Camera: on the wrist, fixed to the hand. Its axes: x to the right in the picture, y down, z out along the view.
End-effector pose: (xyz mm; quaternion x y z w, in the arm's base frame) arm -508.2 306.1 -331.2 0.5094 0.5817 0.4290 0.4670
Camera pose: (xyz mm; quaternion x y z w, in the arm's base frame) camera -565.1 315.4 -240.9 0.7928 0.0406 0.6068 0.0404
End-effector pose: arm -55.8 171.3 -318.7 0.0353 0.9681 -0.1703 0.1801
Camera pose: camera -72.4 269.9 -280.0 0.7055 0.6504 -0.0080 0.2815
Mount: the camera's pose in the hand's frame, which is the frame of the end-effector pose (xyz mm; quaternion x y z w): 2.2 78.2 -73.3 0.0141 -0.0355 0.7065 0.7066
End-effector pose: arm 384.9 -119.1 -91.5 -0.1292 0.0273 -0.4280 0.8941
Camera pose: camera 433.9 -89.1 -182.0 -0.0746 0.0728 0.3335 0.9370
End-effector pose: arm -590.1 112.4 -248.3 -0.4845 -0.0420 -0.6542 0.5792
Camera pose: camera -570.2 40.2 -325.0 -0.3871 0.2829 -0.0353 0.8769
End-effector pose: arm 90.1 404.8 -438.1 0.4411 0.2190 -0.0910 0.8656
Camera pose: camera 97.6 510.2 -420.3 0.4754 -0.1889 0.5285 0.6775
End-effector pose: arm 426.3 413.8 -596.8 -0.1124 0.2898 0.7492 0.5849
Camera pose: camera 339.5 362.6 -633.4 -0.1602 -0.2740 -0.9426 0.1042
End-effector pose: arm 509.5 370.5 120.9 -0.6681 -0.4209 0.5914 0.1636
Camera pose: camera 606.2 346.3 81.5 0.7462 -0.1771 -0.5631 0.3078
